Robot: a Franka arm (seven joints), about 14 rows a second.
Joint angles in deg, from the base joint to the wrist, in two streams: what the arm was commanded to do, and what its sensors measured. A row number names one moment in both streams.
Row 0, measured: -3.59 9.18 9.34 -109.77 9.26 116.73 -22.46
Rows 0 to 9, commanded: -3.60 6.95 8.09 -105.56 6.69 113.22 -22.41; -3.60 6.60 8.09 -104.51 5.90 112.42 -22.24; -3.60 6.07 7.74 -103.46 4.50 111.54 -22.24; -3.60 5.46 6.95 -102.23 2.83 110.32 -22.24; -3.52 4.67 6.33 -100.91 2.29 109.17 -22.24; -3.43 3.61 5.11 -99.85 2.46 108.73 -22.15; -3.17 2.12 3.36 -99.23 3.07 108.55 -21.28; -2.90 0.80 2.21 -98.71 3.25 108.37 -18.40; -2.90 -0.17 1.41 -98.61 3.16 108.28 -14.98; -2.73 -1.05 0.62 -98.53 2.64 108.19 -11.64
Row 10, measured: -3.72 1.33 2.40 -98.77 3.56 109.30 -18.06
